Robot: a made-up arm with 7 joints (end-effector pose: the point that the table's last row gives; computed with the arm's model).
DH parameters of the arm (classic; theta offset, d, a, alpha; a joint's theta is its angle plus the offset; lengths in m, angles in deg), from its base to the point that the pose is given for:
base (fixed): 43.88 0 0.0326 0
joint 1: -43.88 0.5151 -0.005 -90
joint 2: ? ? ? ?
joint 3: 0 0.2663 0.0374 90
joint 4: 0 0.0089 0.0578 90
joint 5: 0 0.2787 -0.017 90
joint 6: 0 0.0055 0.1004 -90
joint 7: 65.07 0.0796 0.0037 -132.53
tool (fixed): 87.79 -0.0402 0 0
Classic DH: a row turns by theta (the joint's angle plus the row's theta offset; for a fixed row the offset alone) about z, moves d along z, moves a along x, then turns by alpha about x.
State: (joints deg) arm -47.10 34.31 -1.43 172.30 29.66 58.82 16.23
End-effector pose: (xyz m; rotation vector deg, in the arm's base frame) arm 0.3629 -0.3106 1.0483 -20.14 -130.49 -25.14
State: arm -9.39 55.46 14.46 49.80 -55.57 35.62 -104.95
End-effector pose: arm 0.2645 0.0832 0.2102 104.68 30.11 142.07
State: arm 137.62 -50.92 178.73 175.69 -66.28 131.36 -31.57
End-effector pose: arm 0.2687 -0.4285 0.8131 -37.75 -2.56 -16.03
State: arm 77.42 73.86 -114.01 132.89 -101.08 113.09 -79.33
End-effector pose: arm 0.2605 0.4187 0.8782 -104.35 48.87 0.09
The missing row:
joint 2: 0 0.0068 0.0237 90
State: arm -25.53 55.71 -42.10 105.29 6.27 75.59 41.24
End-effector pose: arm 0.3314 -0.4629 0.4139 -50.30 -15.10 -60.63
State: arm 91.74 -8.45 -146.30 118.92 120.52 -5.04 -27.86
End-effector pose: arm 0.1255 -0.3818 0.9284 19.12 138.09 87.76
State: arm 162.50 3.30 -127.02 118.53 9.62 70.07 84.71
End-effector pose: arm 0.3294 0.2582 0.9744 33.95 -72.66 -40.14
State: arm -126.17 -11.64 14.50 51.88 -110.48 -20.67 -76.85
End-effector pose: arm -0.0058 -0.2937 0.6157 7.63 22.74 100.75
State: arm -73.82 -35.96 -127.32 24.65 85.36 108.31 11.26
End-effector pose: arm -0.2352 -0.0738 0.4764 -37.08 86.57 51.86
